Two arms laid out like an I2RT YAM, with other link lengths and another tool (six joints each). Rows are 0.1 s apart.
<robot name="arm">
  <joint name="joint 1" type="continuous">
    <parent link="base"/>
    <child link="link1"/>
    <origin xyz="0 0 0.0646" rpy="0 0 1.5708"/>
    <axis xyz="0 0 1"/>
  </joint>
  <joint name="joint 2" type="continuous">
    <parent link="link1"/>
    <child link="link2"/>
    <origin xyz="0.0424 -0.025 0.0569" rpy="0 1.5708 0"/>
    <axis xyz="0 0 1"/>
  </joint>
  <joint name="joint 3" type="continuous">
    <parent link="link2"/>
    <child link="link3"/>
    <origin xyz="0 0.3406 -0.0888" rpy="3.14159 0 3.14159"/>
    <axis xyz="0 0 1"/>
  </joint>
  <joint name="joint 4" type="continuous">
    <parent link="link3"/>
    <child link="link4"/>
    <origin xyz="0.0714 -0.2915 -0.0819" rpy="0 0 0"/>
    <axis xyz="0 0 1"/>
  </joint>
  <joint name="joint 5" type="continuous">
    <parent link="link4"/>
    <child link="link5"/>
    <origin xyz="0.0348 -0.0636 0.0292" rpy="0 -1.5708 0"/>
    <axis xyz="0 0 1"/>
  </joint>
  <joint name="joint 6" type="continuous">
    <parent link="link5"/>
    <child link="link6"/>
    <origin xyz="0 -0.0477 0.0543" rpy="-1.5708 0 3.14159"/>
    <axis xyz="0 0 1"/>
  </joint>
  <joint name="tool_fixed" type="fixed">
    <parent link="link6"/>
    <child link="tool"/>
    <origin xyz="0.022 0.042 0.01" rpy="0.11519 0 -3.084"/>
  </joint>
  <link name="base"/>
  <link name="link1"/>
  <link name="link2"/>
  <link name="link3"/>
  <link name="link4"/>
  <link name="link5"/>
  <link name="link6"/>
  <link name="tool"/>
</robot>
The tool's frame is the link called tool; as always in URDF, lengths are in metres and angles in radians. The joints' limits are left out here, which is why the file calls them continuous.
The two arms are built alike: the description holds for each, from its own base.
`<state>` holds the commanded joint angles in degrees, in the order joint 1, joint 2, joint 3, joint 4, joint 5, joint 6, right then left.
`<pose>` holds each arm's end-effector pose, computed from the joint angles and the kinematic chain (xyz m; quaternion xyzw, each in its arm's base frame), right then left.
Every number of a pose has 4 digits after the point. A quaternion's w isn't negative.
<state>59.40 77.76 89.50 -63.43 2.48 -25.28 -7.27 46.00 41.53 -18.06 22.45 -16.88</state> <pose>0.1205 0.2854 0.4928 -0.9232 0.0685 -0.1678 0.3388 0.2100 -0.0117 0.3785 -0.5245 0.5926 -0.5755 0.2064</pose>
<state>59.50 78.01 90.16 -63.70 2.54 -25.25 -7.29 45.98 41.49 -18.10 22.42 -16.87</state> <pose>0.1204 0.2862 0.4952 -0.9228 0.0681 -0.1684 0.3397 0.2099 -0.0117 0.3782 -0.5248 0.5928 -0.5751 0.2062</pose>
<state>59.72 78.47 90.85 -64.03 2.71 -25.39 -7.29 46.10 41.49 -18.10 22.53 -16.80</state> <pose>0.1204 0.2884 0.4966 -0.9233 0.0656 -0.1690 0.3385 0.2104 -0.0119 0.3779 -0.5245 0.5937 -0.5747 0.2053</pose>
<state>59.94 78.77 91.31 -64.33 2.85 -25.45 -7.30 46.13 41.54 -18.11 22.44 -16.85</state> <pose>0.1200 0.2898 0.4974 -0.9239 0.0636 -0.1690 0.3372 0.2105 -0.0119 0.3781 -0.5251 0.5932 -0.5746 0.2056</pose>
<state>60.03 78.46 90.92 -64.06 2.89 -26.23 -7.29 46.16 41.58 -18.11 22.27 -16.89</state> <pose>0.1184 0.2887 0.4966 -0.9239 0.0565 -0.1713 0.3375 0.2107 -0.0116 0.3783 -0.5259 0.5926 -0.5741 0.2067</pose>
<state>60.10 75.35 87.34 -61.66 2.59 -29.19 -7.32 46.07 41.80 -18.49 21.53 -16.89</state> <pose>0.1088 0.2762 0.4918 -0.9191 0.0302 -0.1820 0.3482 0.2100 -0.0108 0.3794 -0.5289 0.5911 -0.5712 0.2111</pose>
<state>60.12 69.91 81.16 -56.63 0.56 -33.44 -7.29 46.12 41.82 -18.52 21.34 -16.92</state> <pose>0.0925 0.2558 0.4841 -0.9048 -0.0114 -0.1934 0.3792 0.2102 -0.0105 0.3793 -0.5303 0.5905 -0.5702 0.2121</pose>
